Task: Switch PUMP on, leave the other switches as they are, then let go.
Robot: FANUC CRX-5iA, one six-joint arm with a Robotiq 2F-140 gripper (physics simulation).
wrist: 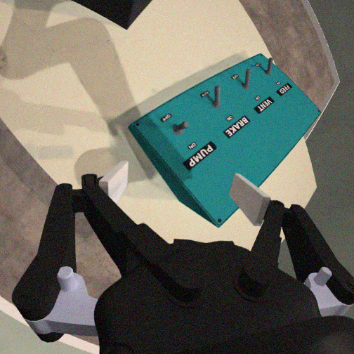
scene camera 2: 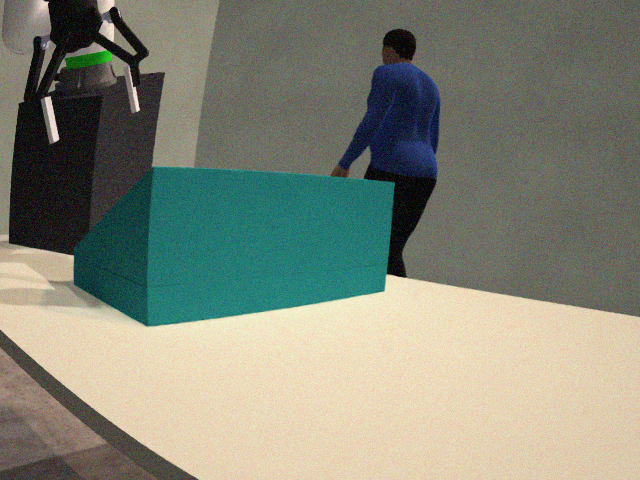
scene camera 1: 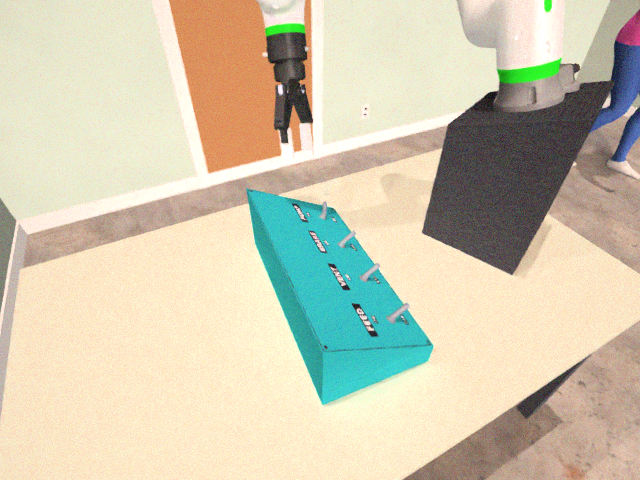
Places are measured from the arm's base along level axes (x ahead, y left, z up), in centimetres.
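Pixels of known places: gripper, fingertip midpoint: [scene camera 2: 93, 127] [scene camera 1: 298, 153]; arm's base, link origin: [scene camera 2: 89, 87] [scene camera 1: 527, 102].
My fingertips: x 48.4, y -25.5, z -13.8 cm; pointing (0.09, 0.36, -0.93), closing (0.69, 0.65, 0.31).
Ahead of a thing's pixels: the offset from my fingertips to its middle. Level surfaces: height alone.
The teal switch box @[dx +7.0, dy +26.7, dz -17.9 cm] [scene camera 1: 310, 268] [scene camera 2: 268, 242] [wrist: 240, 150] stands on the table with four levers. The PUMP lever @[dx -2.6, dy +9.6, dz -12.5 cm] [scene camera 1: 323, 210] [wrist: 180, 128] stands at a different angle from the others, more upright in scene camera 1 and tipped away from its OFF label, toward the ON side. The BRAKE lever @[dx -2.7, dy +21.6, dz -13.1 cm] [scene camera 1: 347, 239] [wrist: 216, 97], VENT lever @[dx -1.6, dy +33.6, dz -13.1 cm] [scene camera 1: 370, 272] [wrist: 246, 79] and FEED lever @[dx -0.4, dy +45.5, dz -13.1 cm] [scene camera 1: 398, 313] [wrist: 269, 66] all lean toward OFF. My gripper [scene camera 1: 296, 143] [scene camera 2: 92, 105] [wrist: 181, 178] is open and empty, above and apart from the PUMP end of the box. Scene camera 2 hides the levers.
The arm's black pedestal [scene camera 1: 491, 186] [scene camera 2: 51, 180] stands on the table @[dz -24.6 cm] [scene camera 1: 129, 361] [scene camera 2: 413, 387] on the lever side of the box. A person in blue [scene camera 2: 405, 118] stands beyond the table, and part of a person [scene camera 1: 622, 77] shows at the right edge of scene camera 1.
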